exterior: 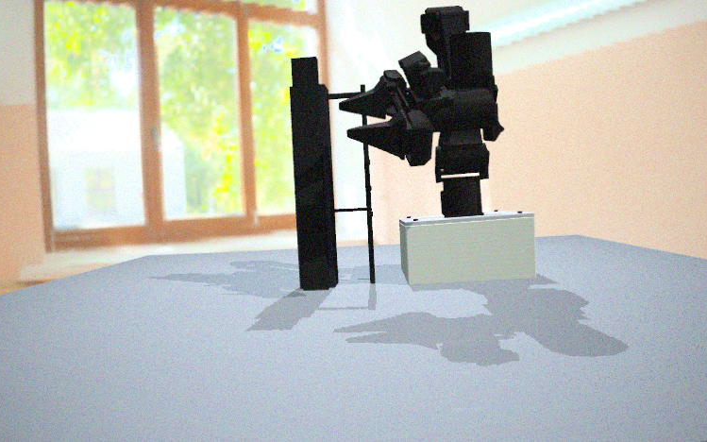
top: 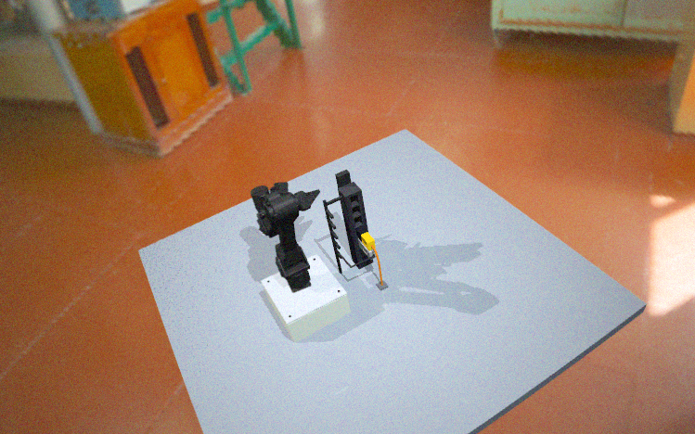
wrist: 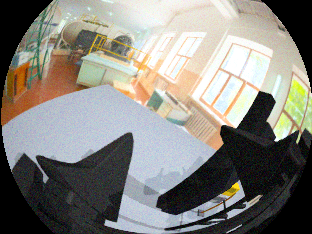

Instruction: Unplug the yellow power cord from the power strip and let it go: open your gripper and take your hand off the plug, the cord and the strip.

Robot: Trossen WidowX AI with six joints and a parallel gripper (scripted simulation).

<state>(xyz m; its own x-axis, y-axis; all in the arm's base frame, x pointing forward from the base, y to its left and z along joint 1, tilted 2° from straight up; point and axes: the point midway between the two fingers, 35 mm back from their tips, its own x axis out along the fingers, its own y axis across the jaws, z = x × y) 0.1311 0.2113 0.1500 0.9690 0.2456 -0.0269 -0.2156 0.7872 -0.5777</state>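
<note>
My gripper tip is 210 mm to the left of the yellow plug, 80 mm short of it and 80 mm above it.
</note>
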